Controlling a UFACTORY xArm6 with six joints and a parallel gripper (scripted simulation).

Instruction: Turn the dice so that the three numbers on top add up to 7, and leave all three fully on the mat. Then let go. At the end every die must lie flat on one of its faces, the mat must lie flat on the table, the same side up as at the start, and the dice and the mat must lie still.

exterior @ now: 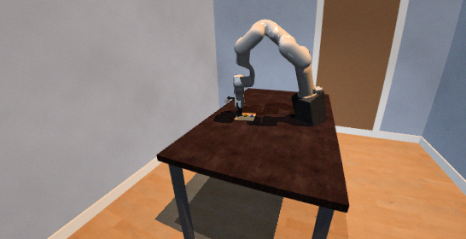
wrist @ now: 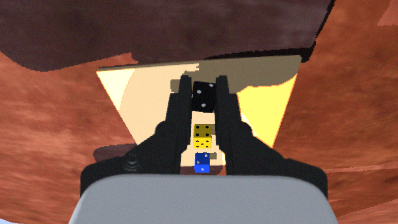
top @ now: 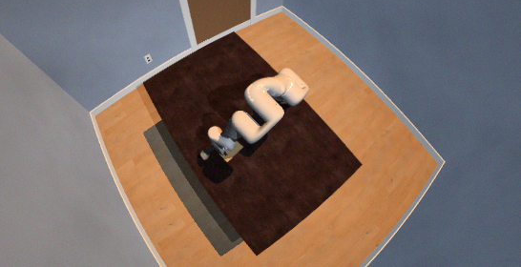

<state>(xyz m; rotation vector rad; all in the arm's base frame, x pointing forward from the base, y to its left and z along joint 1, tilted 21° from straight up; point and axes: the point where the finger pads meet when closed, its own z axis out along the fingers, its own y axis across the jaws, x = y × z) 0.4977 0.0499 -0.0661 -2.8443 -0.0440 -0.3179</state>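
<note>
My hand is 10 mm above the black die. Also, from my hand: mat (50 mm behind, 20 mm below); blue die (100 mm behind, 10 mm to the right, 10 mm below); yellow die (50 mm behind, 10 mm below).
</note>
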